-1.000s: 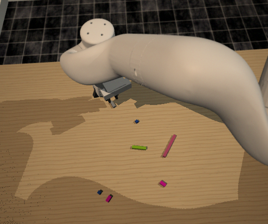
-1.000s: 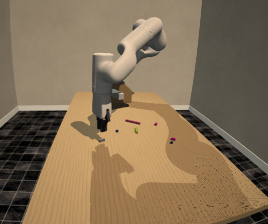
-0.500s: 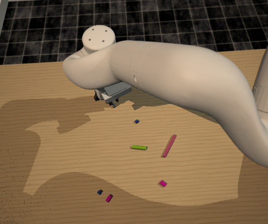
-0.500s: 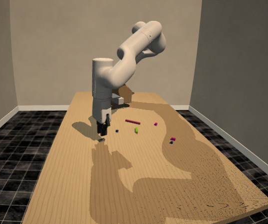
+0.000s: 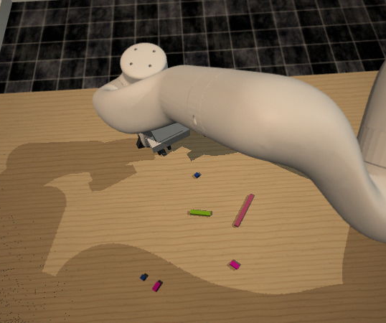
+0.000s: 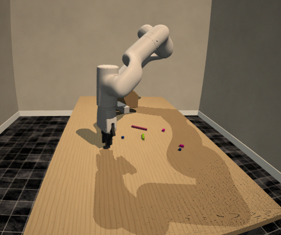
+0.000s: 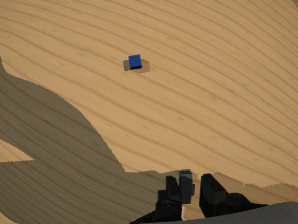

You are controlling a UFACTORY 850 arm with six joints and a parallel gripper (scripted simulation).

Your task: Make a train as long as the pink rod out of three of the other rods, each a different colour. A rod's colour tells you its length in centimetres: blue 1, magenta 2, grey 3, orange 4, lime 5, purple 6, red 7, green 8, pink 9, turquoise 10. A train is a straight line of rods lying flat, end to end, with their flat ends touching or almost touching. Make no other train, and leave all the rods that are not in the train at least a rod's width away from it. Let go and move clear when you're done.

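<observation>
The grey rod lies 3 cm below my hand. The rest, counted from my hand: lime rod (7 cm behind, 19 cm to the left, 3 cm below); pink rod (18 cm behind, 20 cm to the left, 3 cm below).
</observation>
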